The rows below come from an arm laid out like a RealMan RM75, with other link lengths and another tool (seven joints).
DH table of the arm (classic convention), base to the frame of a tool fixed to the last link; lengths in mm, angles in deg. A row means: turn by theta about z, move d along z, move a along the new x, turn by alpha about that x. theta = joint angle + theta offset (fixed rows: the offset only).
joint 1: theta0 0  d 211.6  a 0  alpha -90
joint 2: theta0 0  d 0  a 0  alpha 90
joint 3: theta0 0  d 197.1  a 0  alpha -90
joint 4: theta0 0  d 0  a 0  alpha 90
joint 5: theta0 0  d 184.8  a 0  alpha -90
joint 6: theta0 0  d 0  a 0  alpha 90
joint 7: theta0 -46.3  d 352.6  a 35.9  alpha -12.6
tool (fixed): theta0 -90  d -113  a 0  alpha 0
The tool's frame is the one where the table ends.
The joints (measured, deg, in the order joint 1, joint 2, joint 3, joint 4, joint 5, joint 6, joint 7), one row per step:
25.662 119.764 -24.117 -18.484 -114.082 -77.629 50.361
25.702 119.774 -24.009 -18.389 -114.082 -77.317 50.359
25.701 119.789 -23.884 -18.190 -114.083 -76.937 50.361
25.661 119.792 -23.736 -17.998 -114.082 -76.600 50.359
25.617 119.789 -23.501 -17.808 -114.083 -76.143 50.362
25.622 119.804 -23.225 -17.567 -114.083 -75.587 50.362
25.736 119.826 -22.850 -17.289 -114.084 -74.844 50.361
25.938 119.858 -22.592 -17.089 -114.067 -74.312 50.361
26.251 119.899 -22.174 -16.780 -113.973 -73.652 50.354
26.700 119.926 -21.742 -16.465 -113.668 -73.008 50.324
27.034 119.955 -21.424 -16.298 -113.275 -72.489 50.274
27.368 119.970 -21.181 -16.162 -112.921 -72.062 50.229
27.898 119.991 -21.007 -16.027 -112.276 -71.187 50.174
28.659 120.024 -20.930 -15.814 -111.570 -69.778 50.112
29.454 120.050 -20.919 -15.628 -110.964 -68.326 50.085
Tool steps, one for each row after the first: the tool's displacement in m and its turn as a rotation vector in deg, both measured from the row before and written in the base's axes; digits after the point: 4 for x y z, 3 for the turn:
0.0010 0.0005 -0.0001 0.107 -0.094 -0.260
0.0014 0.0002 -0.0004 0.073 -0.051 -0.395
0.0016 0.0000 -0.0003 0.091 -0.030 -0.411
0.0022 0.0003 0.0001 0.188 -0.084 -0.543
0.0022 0.0005 -0.0001 0.206 -0.083 -0.599
0.0024 0.0013 0.0000 0.299 -0.139 -0.681
0.0009 0.0014 -0.0001 0.210 -0.077 -0.367
0.0006 0.0022 0.0001 0.358 0.024 -0.476
-0.0004 0.0034 0.0009 0.539 0.133 -0.376
-0.0002 0.0031 0.0014 0.579 0.102 -0.311
-0.0005 0.0028 0.0012 0.489 0.085 -0.195
-0.0002 0.0047 0.0020 0.758 -0.079 -0.361
0.0002 0.0059 0.0016 0.782 -0.357 -0.517
0.0002 0.0058 0.0013 0.661 -0.454 -0.483

